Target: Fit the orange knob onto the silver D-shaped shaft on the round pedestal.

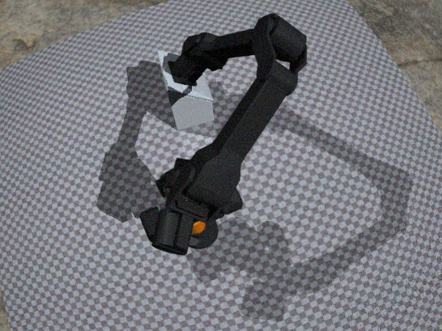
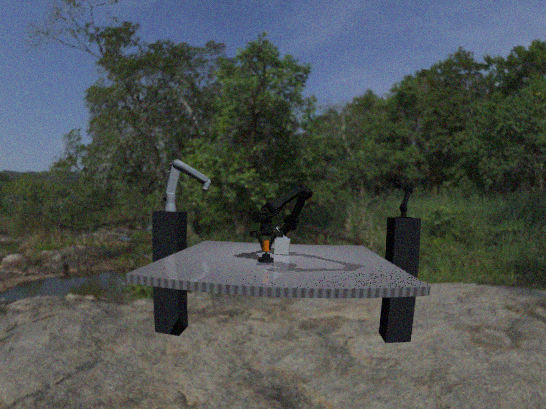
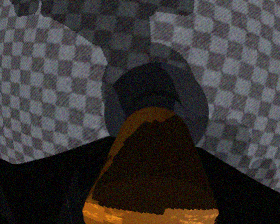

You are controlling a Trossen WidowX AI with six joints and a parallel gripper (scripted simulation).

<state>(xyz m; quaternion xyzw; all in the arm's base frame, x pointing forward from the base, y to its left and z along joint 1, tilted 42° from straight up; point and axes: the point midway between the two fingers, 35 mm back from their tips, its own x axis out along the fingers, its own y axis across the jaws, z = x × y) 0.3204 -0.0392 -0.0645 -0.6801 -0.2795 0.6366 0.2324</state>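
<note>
Now: the orange knob 3 cm above my gripper tip. Round my gripper tip: round dark pedestal (4 cm below).
</note>
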